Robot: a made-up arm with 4 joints. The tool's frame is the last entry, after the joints.
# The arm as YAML. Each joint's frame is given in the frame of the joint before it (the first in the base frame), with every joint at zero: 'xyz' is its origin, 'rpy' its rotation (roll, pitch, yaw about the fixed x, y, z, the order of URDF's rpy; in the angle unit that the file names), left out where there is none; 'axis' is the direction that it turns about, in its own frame. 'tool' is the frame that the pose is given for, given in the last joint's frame.
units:
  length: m
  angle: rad
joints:
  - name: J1
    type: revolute
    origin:
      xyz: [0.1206, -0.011, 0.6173]
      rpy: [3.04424, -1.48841, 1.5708]
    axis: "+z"
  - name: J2
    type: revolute
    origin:
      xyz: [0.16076, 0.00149, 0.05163]
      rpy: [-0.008, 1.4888, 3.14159]
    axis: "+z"
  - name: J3
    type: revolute
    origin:
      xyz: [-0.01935, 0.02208, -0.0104]
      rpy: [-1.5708, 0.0, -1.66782]
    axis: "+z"
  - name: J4
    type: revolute
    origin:
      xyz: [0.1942, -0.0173, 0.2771]
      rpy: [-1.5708, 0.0, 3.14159]
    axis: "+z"
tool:
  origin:
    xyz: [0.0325, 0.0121, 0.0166]
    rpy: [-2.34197, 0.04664, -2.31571]
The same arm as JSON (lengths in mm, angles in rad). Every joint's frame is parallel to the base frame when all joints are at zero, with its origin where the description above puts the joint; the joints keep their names.
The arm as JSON. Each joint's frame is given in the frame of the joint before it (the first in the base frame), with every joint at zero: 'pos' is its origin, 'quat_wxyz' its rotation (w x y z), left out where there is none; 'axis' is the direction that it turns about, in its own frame. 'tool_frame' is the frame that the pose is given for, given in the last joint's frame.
{"length_unit": "mm", "angle_unit": "rad", "joints": [{"joint": "J1", "pos": [120.6, -11.0, 617.3], "axis": [0.097199, 0.99189, -0.081899]}, {"joint": "J2", "pos": [6.5, 64.3, 156.0], "axis": "-z"}, {"joint": "J3", "pos": [-20.1, 21.4, 10.4], "axis": "-y"}, {"joint": "J4", "pos": [194.2, -277.1, -17.3], "axis": "-z"}], "tool_frame": {"pos": [-32.5, 12.1, -16.6], "quat_wxyz": [0.847122, 0.347809, -0.175836, -0.361241]}}
